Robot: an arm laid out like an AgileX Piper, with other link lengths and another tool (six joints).
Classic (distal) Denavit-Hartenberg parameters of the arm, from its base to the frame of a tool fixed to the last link. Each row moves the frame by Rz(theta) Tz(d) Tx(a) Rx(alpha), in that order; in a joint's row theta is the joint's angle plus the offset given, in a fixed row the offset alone. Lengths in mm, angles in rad.
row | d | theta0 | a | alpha
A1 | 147.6 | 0 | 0 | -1.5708
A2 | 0 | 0.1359 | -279.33 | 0
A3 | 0 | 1.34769 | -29.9 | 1.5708
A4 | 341.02 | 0 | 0 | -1.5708
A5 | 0 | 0 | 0 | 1.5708
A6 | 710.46 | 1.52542 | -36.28 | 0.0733
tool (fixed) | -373.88 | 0 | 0 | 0
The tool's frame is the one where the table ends.
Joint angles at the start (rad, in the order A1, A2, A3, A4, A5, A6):
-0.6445, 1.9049, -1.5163, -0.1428, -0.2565, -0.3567
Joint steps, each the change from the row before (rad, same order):
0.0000, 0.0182, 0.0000, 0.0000, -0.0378, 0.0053
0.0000, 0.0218, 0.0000, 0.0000, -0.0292, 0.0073
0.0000, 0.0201, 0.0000, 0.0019, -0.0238, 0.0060
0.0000, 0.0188, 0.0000, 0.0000, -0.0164, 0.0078
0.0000, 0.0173, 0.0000, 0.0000, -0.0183, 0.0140
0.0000, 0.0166, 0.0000, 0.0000, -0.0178, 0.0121
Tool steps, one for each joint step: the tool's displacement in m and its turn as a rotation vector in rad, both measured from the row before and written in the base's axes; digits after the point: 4 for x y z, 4 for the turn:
0.0030, -0.0004, -0.0020, -0.0059, -0.0194, 0.0049
0.0033, -0.0012, -0.0079, 0.0028, -0.0106, 0.0038
0.0027, -0.0014, -0.0084, 0.0052, -0.0079, 0.0024
0.0025, -0.0014, -0.0099, 0.0087, -0.0028, 0.0020
0.0020, -0.0013, -0.0082, 0.0119, -0.0091, 0.0021
0.0018, -0.0011, -0.0078, 0.0102, -0.0082, 0.0021

